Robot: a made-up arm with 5 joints. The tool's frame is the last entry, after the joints. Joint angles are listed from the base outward. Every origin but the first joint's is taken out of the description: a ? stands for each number. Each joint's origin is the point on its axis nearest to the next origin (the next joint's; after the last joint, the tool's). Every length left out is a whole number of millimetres.
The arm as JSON. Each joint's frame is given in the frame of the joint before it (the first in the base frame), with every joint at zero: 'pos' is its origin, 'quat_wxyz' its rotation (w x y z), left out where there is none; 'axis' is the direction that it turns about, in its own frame. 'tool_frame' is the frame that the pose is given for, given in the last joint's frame.
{
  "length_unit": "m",
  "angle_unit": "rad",
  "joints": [
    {
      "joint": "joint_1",
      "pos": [
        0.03,
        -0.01,
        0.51
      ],
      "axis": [
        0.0,
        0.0,
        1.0
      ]
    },
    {
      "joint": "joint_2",
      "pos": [
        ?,
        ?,
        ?
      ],
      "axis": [
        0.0,
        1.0,
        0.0
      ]
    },
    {
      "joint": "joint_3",
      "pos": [
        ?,
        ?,
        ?
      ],
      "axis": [
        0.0,
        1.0,
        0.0
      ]
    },
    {
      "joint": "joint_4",
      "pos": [
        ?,
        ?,
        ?
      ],
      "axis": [
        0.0,
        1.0,
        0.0
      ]
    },
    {
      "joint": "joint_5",
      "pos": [
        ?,
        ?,
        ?
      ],
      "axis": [
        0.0,
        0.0,
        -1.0
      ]
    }
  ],
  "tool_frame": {
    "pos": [
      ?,
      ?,
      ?
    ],
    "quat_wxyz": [
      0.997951,
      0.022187,
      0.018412,
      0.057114
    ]
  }
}
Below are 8 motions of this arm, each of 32 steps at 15 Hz.
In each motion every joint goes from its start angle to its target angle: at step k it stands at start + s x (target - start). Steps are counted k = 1, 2, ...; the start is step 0. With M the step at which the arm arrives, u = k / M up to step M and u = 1 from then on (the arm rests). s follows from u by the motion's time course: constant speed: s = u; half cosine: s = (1 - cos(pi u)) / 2; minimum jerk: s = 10 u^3 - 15 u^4 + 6 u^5.
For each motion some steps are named. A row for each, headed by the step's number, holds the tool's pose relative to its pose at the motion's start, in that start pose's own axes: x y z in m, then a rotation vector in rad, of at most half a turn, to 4 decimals.
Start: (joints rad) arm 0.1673 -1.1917 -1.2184 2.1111 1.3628
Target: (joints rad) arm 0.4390 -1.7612 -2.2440 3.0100 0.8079
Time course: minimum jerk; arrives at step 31
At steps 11, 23, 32:
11: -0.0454 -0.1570 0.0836 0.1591 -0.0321 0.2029
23: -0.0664 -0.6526 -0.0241 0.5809 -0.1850 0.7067
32: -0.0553 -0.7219 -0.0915 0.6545 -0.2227 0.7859

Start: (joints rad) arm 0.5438 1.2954 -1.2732 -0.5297 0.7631
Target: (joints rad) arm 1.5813 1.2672 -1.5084 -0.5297 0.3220
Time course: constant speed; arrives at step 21
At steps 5, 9, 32:
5: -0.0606 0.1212 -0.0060 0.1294 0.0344 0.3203
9: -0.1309 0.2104 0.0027 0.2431 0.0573 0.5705
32: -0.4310 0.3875 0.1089 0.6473 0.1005 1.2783

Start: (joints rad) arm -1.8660 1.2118 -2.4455 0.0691 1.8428
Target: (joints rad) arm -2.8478 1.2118 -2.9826 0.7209 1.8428
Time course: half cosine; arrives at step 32
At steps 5, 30, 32:
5: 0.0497 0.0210 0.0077 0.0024 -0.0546 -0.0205
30: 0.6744 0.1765 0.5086 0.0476 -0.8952 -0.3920
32: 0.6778 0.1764 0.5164 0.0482 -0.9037 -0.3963

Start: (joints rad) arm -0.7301 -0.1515 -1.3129 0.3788 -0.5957
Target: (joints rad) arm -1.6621 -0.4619 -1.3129 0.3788 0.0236
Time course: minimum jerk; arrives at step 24
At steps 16, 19, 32:
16: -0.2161 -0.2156 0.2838 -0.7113 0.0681 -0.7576
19: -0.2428 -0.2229 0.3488 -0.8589 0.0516 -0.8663
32: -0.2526 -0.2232 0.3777 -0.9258 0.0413 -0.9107

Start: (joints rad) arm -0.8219 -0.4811 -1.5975 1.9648 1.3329
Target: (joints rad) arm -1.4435 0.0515 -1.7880 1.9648 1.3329
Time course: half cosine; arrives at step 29
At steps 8, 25, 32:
8: 0.0495 0.0197 -0.0194 -0.0559 0.0071 -0.1117
25: 0.3132 -0.0133 -0.1287 -0.2664 0.1088 -0.6099
32: 0.3291 -0.0222 -0.1362 -0.2767 0.1184 -0.6396

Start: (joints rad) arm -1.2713 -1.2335 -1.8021 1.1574 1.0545
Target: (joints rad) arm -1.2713 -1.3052 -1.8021 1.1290 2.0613
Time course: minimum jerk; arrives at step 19
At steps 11, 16, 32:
11: 0.0006 0.0061 0.0348 0.0849 -0.0499 -0.6456
16: 0.0017 0.0077 0.0526 0.1333 -0.0595 -0.9695
32: 0.0019 0.0078 0.0543 0.1380 -0.0598 -1.0001

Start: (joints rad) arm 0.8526 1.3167 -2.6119 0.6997 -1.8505
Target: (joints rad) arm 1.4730 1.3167 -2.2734 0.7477 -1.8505
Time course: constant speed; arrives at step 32
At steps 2, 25, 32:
2: 0.0354 -0.0069 -0.0080 0.0130 -0.0275 0.0341
25: 0.4459 0.0104 -0.0384 0.1776 -0.2860 0.4593
32: 0.5610 0.0502 -0.0279 0.2314 -0.3420 0.5991

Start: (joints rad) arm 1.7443 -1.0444 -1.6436 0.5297 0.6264
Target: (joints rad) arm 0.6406 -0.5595 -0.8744 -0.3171 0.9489
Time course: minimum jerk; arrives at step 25
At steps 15, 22, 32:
15: -0.1647 -0.3601 -0.1408 -0.7085 -0.1759 0.1015
22: -0.1858 -0.5390 -0.0071 -1.0150 -0.3398 0.1073
32: -0.1867 -0.5455 0.0017 -1.0290 -0.3489 0.1071

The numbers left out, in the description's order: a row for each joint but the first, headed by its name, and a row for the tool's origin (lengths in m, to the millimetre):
joint_2: 0.02 -0.03 0.0
joint_3: 0.05 0.0 0.32
joint_4: 0.11 0.0 -0.46
joint_5: 0.04 0.0 -0.09
tool: -0.01 0.0 0.0

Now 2 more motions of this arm.
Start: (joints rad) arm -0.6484 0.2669 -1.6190 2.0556 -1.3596
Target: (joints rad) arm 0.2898 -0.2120 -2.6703 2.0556 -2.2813
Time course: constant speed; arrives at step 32
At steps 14, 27, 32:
14: 0.1648 0.3263 0.1479 -0.6794 0.2586 0.7434
27: 0.1138 0.6641 0.1100 -1.3013 0.5001 1.4481
32: 0.0316 0.7544 0.0692 -1.5618 0.5764 1.6889

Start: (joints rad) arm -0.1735 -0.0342 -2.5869 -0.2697 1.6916
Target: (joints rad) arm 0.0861 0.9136 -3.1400 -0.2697 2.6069
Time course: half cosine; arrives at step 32
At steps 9, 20, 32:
9: -0.0117 -0.0958 0.0010 -0.0659 -0.0030 -0.2152
20: -0.0872 -0.3454 0.0677 -0.2595 -0.0595 -0.8027
32: -0.1561 -0.4703 0.1509 -0.3844 -0.1315 -1.1463

